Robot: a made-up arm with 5 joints.
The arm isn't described. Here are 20 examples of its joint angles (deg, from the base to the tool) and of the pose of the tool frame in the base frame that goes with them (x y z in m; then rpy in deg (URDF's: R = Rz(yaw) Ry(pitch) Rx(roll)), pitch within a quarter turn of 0, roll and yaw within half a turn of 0).
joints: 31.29 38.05 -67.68 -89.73 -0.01
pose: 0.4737 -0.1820 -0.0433 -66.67 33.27 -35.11
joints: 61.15 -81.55 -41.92 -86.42 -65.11
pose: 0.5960 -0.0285 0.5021 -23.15 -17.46 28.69
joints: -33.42 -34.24 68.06 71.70 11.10
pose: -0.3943 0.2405 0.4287 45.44 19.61 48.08
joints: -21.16 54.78 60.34 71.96 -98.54
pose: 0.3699 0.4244 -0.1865 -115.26 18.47 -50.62
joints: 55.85 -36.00 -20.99 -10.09 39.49
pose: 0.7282 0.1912 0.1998 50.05 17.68 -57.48
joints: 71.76 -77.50 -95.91 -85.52 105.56
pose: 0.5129 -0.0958 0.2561 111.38 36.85 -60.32
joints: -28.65 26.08 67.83 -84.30 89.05
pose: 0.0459 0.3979 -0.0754 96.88 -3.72 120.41
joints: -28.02 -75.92 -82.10 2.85 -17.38
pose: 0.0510 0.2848 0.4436 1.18 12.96 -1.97
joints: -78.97 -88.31 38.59 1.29 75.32
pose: -0.3390 -0.4699 0.5335 125.58 -18.06 130.02
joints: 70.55 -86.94 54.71 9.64 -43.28
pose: 0.3370 -0.0621 0.7952 54.00 -34.75 1.54
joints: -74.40 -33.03 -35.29 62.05 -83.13
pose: -0.3474 0.3294 0.1972 -59.16 12.49 1.71
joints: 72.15 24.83 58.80 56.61 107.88
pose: 0.7004 0.1613 -0.2256 58.73 14.92 -132.47
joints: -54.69 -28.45 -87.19 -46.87 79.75
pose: 0.0298 0.3003 0.1584 62.34 -37.64 9.46
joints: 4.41 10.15 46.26 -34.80 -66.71
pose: 0.2746 0.5127 0.1094 -42.10 18.50 75.52
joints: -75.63 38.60 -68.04 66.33 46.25
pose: 0.3081 0.3659 0.1955 128.18 -4.86 -125.87
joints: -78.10 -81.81 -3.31 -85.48 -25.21
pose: -0.4152 -0.1660 0.4478 -41.32 -25.44 -147.17
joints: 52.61 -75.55 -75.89 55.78 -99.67
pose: 0.6471 -0.0719 0.3432 -141.17 45.44 -171.41
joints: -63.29 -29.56 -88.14 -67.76 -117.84
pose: -0.0761 0.2905 0.2075 -148.80 10.60 34.16
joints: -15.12 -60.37 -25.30 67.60 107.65
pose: 0.0701 0.5294 0.5115 95.48 37.37 -82.27
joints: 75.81 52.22 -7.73 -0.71 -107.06
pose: 0.3431 -0.2975 -0.4297 -174.30 6.59 -126.26
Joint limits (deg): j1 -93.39..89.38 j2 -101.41..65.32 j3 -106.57..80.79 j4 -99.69..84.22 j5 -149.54..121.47
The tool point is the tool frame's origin. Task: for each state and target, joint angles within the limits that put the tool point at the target. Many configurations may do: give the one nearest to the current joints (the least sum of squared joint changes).
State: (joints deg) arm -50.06 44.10 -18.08 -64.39 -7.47
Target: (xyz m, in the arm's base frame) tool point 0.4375 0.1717 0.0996
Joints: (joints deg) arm -33.76 36.60 -68.01 -71.84 6.09
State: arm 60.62 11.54 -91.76 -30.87 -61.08
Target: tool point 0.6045 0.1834 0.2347
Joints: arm 34.04 -37.30 -63.01 -28.95 -65.82
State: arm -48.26 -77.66 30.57 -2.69 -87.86
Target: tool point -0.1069 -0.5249 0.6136
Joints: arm -90.54 -97.26 53.60 -4.48 -91.03
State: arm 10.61 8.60 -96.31 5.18 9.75
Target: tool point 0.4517 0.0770 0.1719
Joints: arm 14.61 -22.33 -106.57 6.13 -1.57
